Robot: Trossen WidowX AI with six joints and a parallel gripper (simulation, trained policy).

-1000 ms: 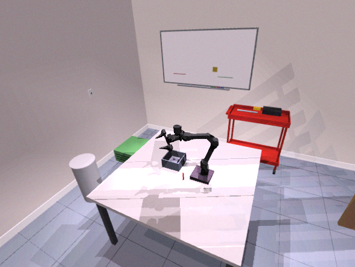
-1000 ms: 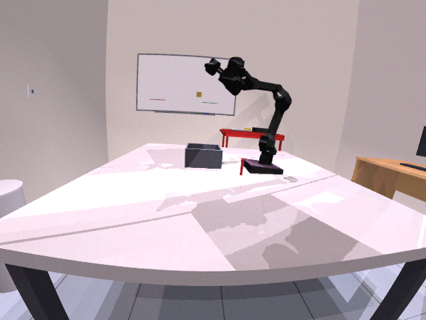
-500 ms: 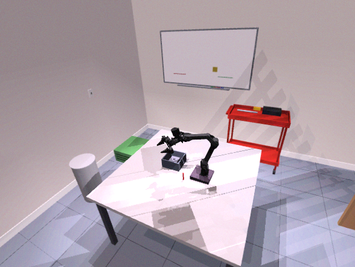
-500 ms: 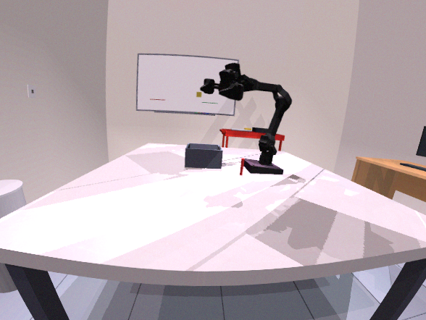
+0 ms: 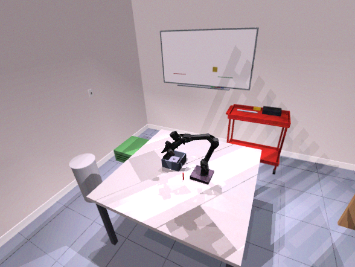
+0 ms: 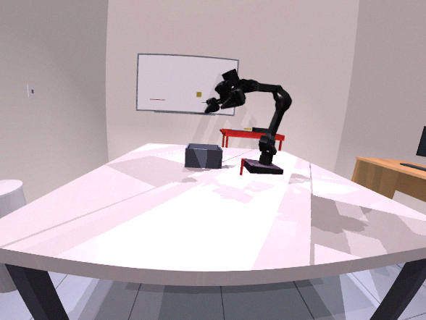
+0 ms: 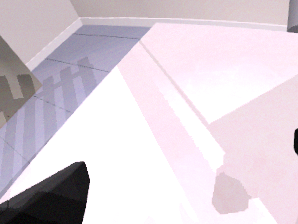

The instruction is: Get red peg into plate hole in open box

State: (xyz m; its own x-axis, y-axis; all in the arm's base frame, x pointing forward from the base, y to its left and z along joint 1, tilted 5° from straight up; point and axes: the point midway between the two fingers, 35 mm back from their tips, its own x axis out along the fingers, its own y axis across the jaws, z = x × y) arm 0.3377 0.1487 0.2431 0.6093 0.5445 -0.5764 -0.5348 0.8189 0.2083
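The red peg lies 24 cm below my gripper tip, 16 cm behind it and 6 cm to the right of it. Round my gripper tip: grey plate (25 cm to the right, 24 cm below); grey box (26 cm below, 25 cm to the right).
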